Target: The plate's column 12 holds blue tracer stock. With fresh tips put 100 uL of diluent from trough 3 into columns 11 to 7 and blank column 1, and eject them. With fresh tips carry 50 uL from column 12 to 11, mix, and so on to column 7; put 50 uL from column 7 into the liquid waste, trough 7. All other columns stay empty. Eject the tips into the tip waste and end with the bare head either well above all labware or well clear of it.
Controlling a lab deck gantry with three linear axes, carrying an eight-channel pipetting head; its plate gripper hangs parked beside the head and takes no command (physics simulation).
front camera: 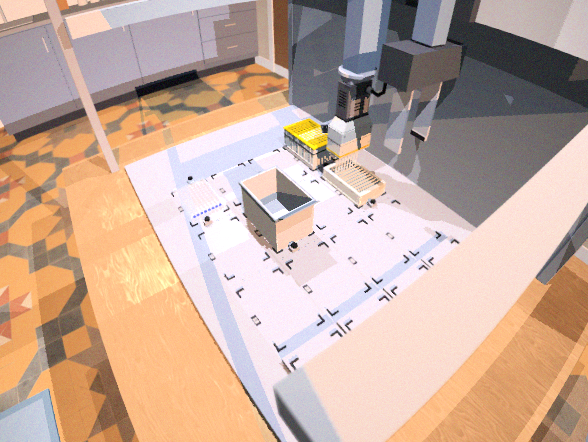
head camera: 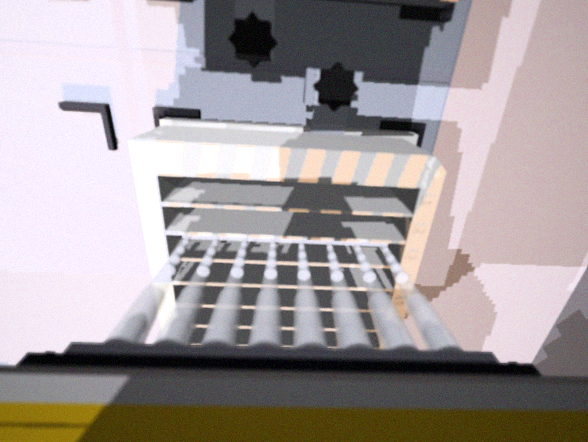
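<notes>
The pipetting head (front camera: 348,134) (head camera: 300,387) is low over the far part of the cream trough block (front camera: 372,194) (head camera: 146,200). Eight pale tips (head camera: 306,310) are on it; their lower ends show at the third compartment from the block's end in the head view. How deep they reach and the liquid level cannot be told. The white plate (front camera: 201,196) stands at the left, with a blue column (front camera: 207,211) along its near edge; other wells look pale. The parked plate gripper (front camera: 408,142) hangs right of the head, fingers apart and empty.
The tall open bin (front camera: 295,227) stands between plate and trough block. The yellow-topped tip racks (front camera: 306,131) stand behind the trough block, close left of the head. Small dark knobs (front camera: 293,245) (head camera: 336,86) stand on the deck near the labware.
</notes>
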